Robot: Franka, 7 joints.
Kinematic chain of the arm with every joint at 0, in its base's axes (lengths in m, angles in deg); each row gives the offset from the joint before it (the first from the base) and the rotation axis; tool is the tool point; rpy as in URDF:
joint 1: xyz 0 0 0.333 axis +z
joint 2: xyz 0 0 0 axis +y
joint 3: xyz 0 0 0.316 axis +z
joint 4: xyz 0.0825 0 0 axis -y
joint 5: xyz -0.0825 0 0.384 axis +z
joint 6: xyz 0 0 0 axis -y
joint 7: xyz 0.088 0 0 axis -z
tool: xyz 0 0 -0.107 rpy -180 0 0
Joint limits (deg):
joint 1: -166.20..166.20
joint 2: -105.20..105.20
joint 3: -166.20..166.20
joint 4: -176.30..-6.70
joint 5: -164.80..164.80
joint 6: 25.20..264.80
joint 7: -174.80..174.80
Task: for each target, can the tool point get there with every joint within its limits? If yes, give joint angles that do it. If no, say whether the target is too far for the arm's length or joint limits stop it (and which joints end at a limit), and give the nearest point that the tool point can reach.
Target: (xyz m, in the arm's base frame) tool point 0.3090 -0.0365 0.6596
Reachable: yes | joints 49.48 -67.00 -24.11 -148.74 62.69 184.61 80.86
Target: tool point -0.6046 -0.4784 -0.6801
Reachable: no: too far | nearest point -0.4294 -0.3398 -0.2904 | short by 0.449 m
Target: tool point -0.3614 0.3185 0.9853
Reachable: yes | joints -111.48 -10.02 -88.74 -53.21 108.50 166.77 -116.58
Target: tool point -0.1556 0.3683 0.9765
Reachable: yes | joints -2.58 2.14 100.89 -60.41 -70.57 212.49 81.74
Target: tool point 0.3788 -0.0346 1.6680
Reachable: no: too far | nearest point 0.2341 -0.0214 1.1581 | short by 0.530 m
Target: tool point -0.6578 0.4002 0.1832
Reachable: yes | joints 127.80 85.90 32.99 -46.36 107.39 74.46 -86.23
